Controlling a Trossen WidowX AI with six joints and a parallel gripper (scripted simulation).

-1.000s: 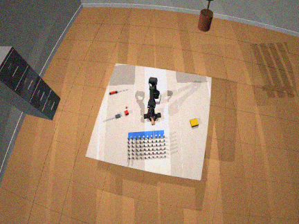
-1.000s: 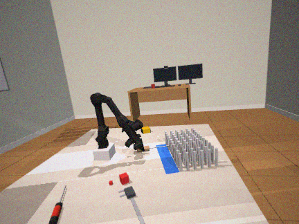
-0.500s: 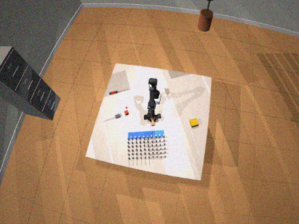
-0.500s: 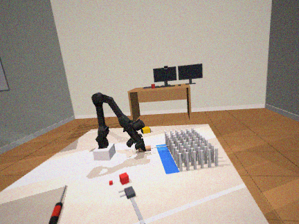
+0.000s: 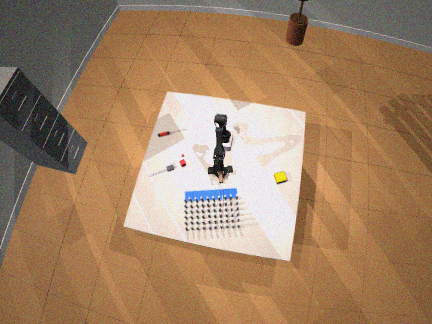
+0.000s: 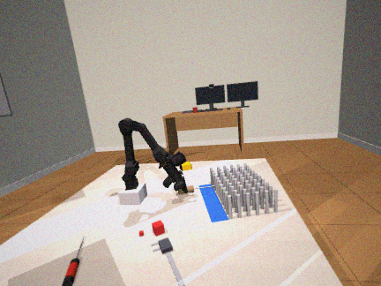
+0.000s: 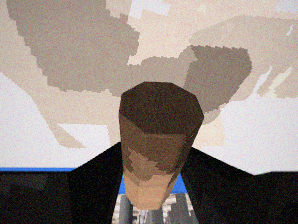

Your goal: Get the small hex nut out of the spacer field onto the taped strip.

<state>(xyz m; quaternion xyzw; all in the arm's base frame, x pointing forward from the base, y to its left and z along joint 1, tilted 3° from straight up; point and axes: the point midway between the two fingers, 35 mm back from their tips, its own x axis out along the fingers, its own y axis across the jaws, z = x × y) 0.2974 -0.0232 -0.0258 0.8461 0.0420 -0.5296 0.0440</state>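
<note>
Right now the blue taped strip is 13 cm ahead of my gripper tip, 7 cm to the right of it and 3 cm below it. Also, from my gripper tip: tiny red cube: 32 cm to the right, 19 cm behind, 2 cm below; then yellow block: 46 cm to the left, 2 cm behind, 1 cm below; then hex nut: 29 cm ahead, 3 cm below, 2 cm to the left.
</note>
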